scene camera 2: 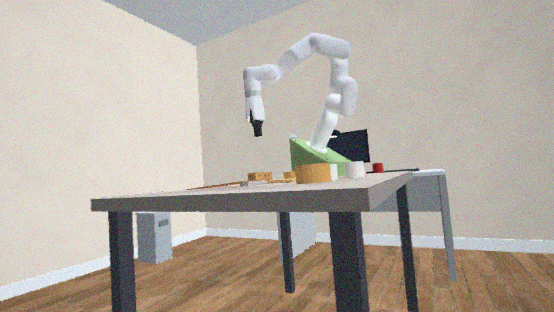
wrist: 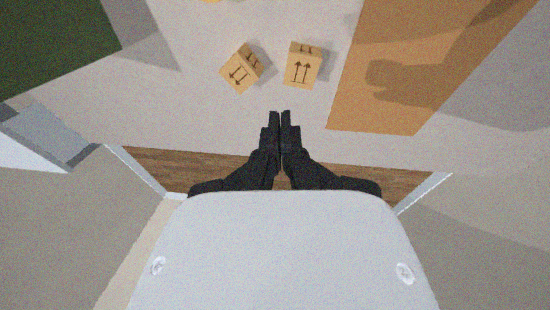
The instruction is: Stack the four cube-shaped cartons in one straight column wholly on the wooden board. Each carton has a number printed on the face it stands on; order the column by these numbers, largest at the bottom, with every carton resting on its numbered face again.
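Frame: origin at the arm's base, x back, y left, z down, level; millimetres.
Where they show: gripper, fingertip midpoint: [scene camera 2: 258,136] [wrist: 281,125]; arm's base, origin of the base link: [scene camera 2: 316,148].
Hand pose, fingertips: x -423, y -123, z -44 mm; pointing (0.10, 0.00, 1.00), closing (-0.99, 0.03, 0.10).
Each offset is from my fingertips to the centre of the thing. "spot": to the spot under its first point.
Two light brown cube cartons with dark double arrows show at the top of the wrist view: one carton {dx +91, dy -26, dz +187 mm} [wrist: 241,70] stands turned at an angle, and the other carton {dx -12, dy -22, dz +187 mm} [wrist: 302,67] stands to its right, apart from it. Cartons {spot: dx -13, dy +3, dz +181 mm} [scene camera 2: 260,176] also show small and overlapping on the table in the scene view; how many is hard to tell. The faces they stand on are hidden. The wooden board {dx -22, dy +137, dz +206 mm} [scene camera 2: 283,181] is a thin pale strip in the scene view and does not show in the wrist view. My gripper [scene camera 2: 258,135] [wrist: 281,125] is shut and empty, pointing down high above the table.
An orange-brown mat [scene camera 2: 215,185] [wrist: 350,110] lies beside the cartons. A small orange ring {dx +107, dy +105, dz +190 mm} [scene camera 2: 289,175], a large orange ring {dx -220, dy +322, dz +183 mm} [scene camera 2: 313,173] and white rolls {dx +19, dy +406, dz +181 mm} [scene camera 2: 355,169] stand on the table [scene camera 2: 225,202]. The green robot base [scene camera 2: 300,155] [wrist: 50,45] stands behind.
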